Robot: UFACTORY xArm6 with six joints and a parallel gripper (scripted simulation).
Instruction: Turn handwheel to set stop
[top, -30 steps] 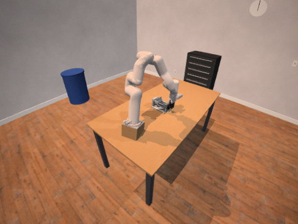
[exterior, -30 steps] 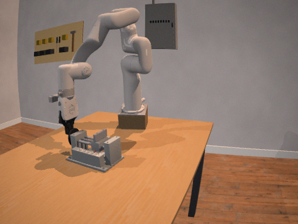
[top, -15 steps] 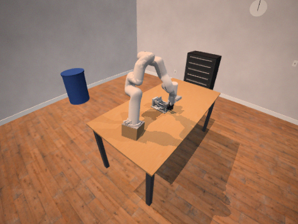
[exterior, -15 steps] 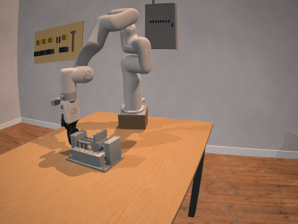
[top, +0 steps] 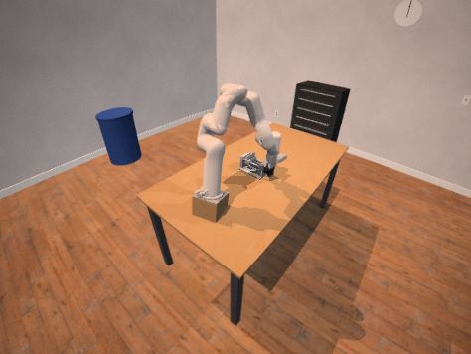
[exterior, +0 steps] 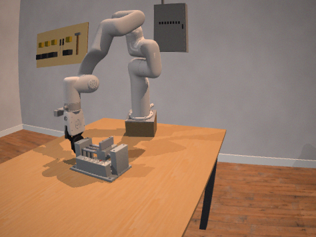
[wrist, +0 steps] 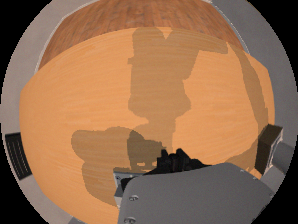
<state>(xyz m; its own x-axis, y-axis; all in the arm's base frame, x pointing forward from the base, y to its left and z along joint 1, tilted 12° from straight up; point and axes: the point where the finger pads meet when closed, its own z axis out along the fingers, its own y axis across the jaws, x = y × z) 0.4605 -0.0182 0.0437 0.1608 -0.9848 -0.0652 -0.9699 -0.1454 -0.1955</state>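
Right now the black handwheel is 2 cm to the left of my hand. From my hand the other things lie so: grey stop fixture: 19 cm to the left, 3 cm above.
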